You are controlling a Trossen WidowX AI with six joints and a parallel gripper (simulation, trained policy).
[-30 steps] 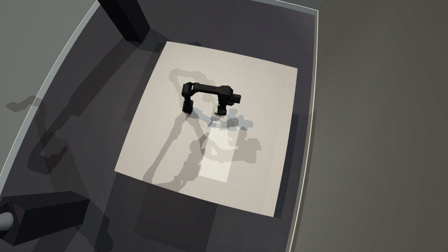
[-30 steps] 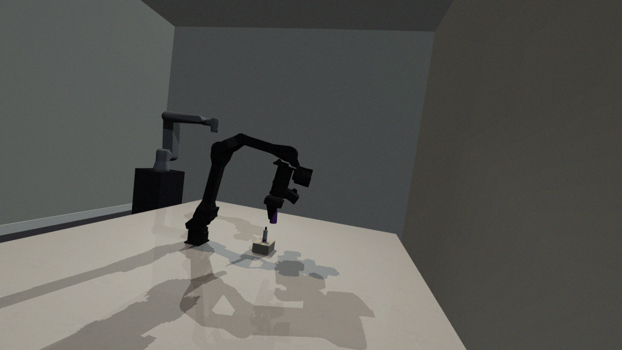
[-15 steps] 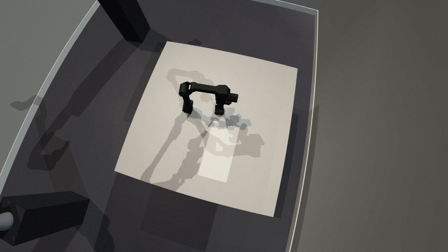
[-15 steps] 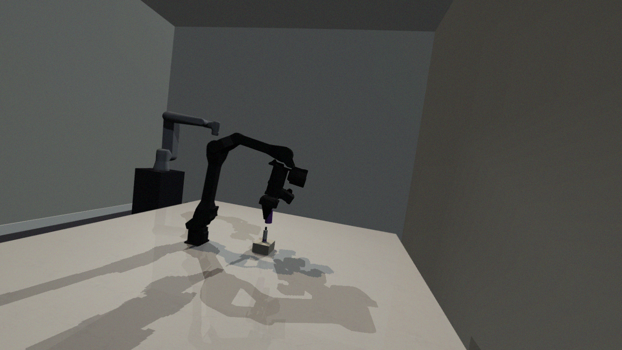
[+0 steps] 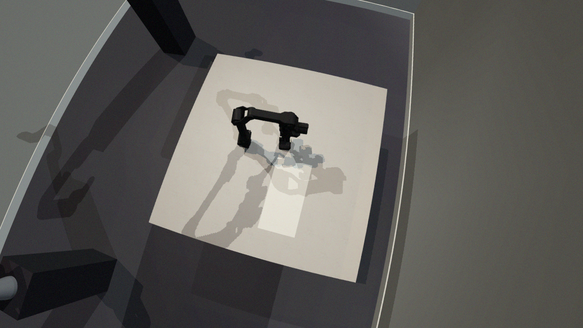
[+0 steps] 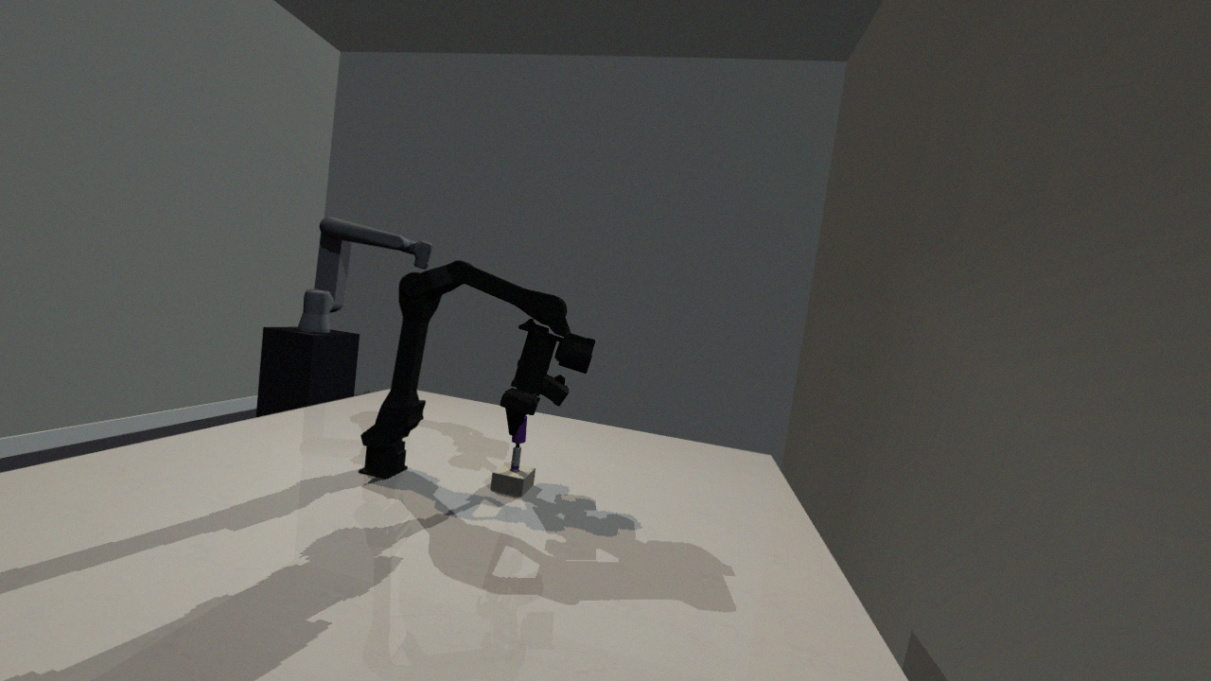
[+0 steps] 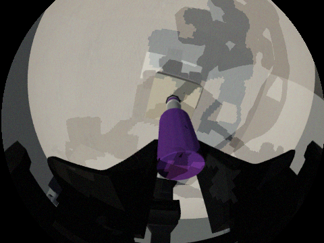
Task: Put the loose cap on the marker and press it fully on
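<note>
The marker lies 40 mm below my gripper tip and 10 mm ahead of it. Round my gripper tip: purple cap 10 mm ahead, 10 mm above; holder block 90 mm below, 10 mm ahead.
</note>
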